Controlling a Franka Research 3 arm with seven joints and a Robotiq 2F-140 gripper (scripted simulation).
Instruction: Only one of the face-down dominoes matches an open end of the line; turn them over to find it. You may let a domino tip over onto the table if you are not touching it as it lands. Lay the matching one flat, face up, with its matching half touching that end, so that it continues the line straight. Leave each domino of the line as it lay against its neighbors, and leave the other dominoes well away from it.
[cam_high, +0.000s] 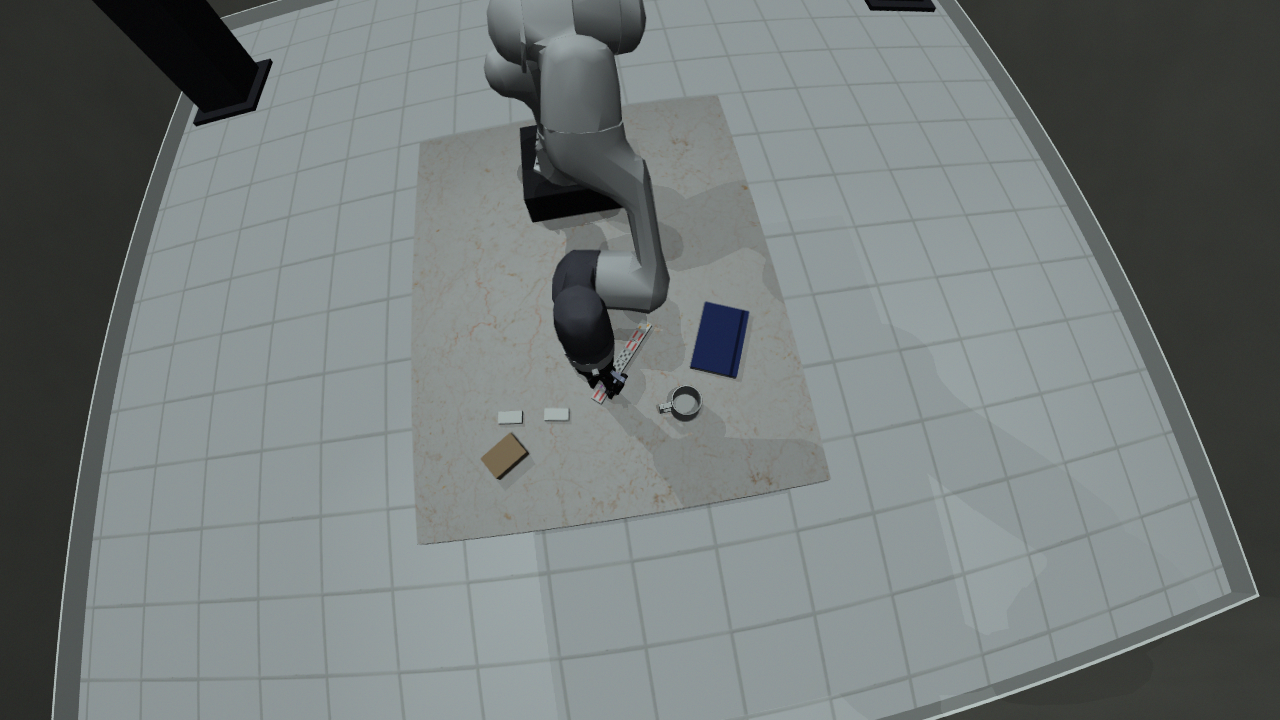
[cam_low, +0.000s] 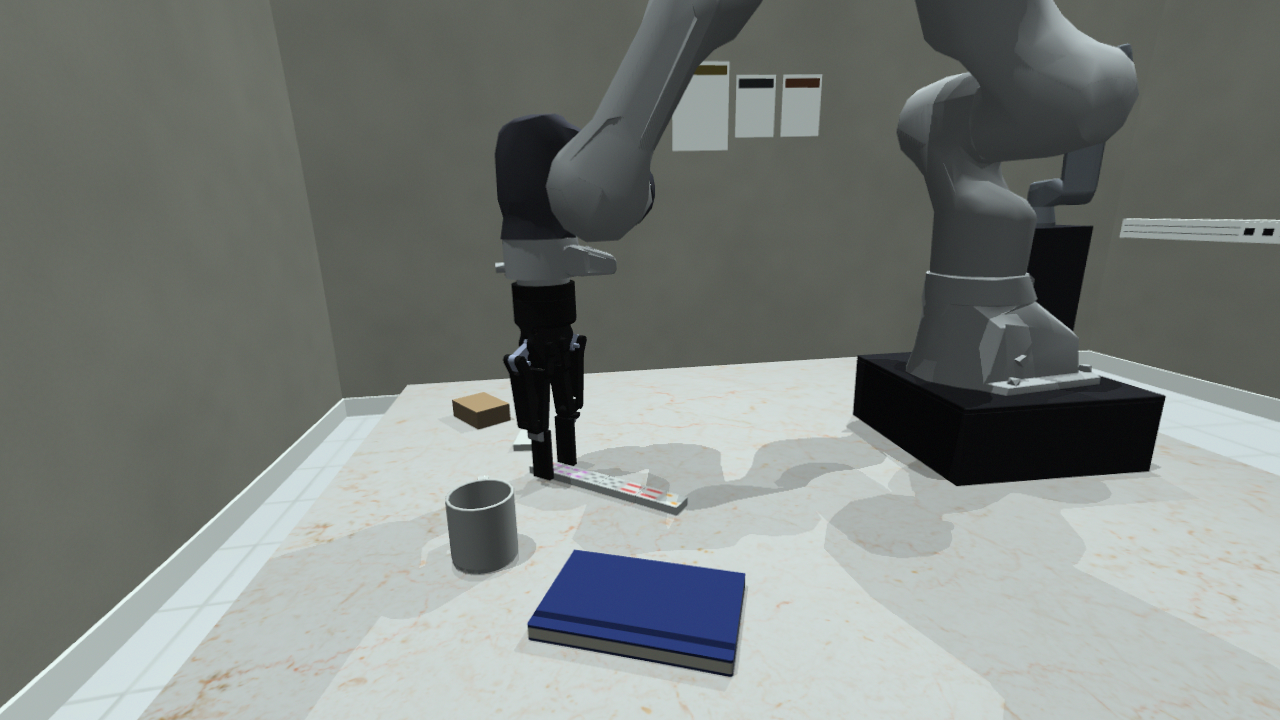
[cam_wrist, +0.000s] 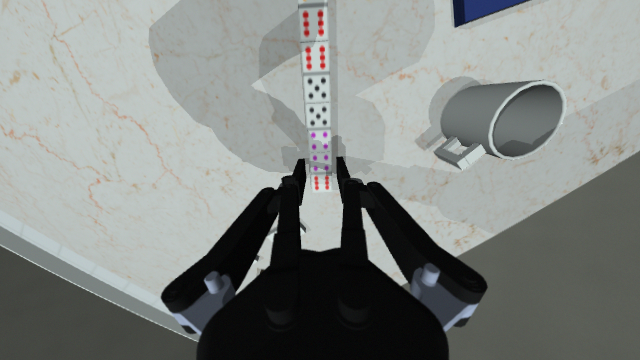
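The white domino is 3 cm below my hand. From my hand the other things lie so: grey mug 17 cm to the left, 6 cm ahead, 1 cm below; blue book 28 cm to the left, 8 cm behind, 3 cm below; brown block 23 cm to the right, 13 cm ahead, 2 cm below.
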